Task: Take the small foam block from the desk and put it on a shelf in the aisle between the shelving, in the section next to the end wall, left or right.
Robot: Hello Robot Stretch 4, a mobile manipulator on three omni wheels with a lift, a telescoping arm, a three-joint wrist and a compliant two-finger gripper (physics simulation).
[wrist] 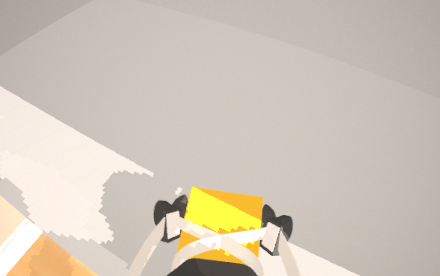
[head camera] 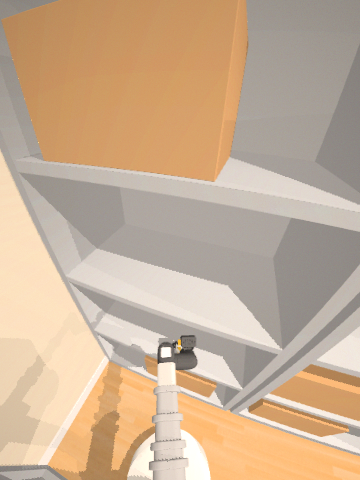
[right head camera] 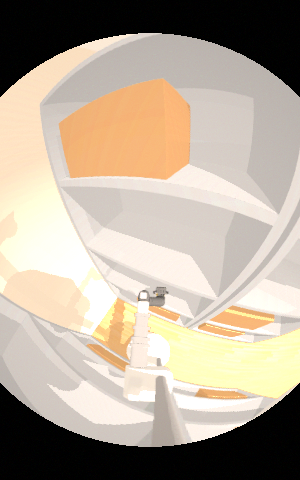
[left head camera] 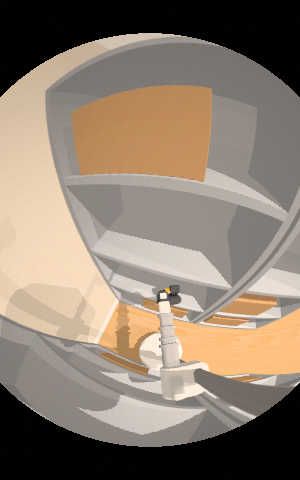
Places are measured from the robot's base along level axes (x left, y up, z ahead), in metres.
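Pixels of known places: gripper, fingertip midpoint: (wrist: 223, 215) (left head camera: 167, 290); robot's base at its link origin: (right head camera: 148, 350) (left head camera: 159, 350).
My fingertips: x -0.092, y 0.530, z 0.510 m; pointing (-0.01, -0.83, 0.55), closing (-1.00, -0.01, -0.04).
Note:
For each thing: its top centre in the pictures, then the offset to it from my fingertips. Level surfaces: height alone.
- small foam block at its top centre: (wrist: 219, 245) dx +0.002, dy +0.038, dz -0.039 m
- grey shelf at its surface level: dy -0.024 m
- big orange-brown box at its top centre: (head camera: 138, 27) (left head camera: 143, 101) (right head camera: 121, 104) dx +0.142, dy +1.160, dz +0.129 m
The small foam block (wrist: 225, 215) is yellow and sits between the two dark fingertips in the wrist view. A bit of its yellow (head camera: 179, 344) shows beside the wrist in the head camera view. My gripper (wrist: 223, 215) is shut on it, over the front part of a grey shelf (wrist: 240, 135). Whether the block touches the shelf I cannot tell. That shelf (head camera: 215, 362) is a low one, below the middle shelf (head camera: 165, 285), in the shelving section next to the cream end wall (head camera: 30, 300). The arm hides part of the shelf in the head camera view.
A big orange-brown box (head camera: 130, 95) (left head camera: 145, 135) (right head camera: 120, 135) stands on the upper shelf. A lower box (head camera: 200, 384) lies beneath the gripper's shelf. An upright divider (head camera: 300, 330) bounds the section on the right, with more boxes (head camera: 330, 390) beyond. Other shelving (left head camera: 65, 395) stands on the opposite side of the aisle.

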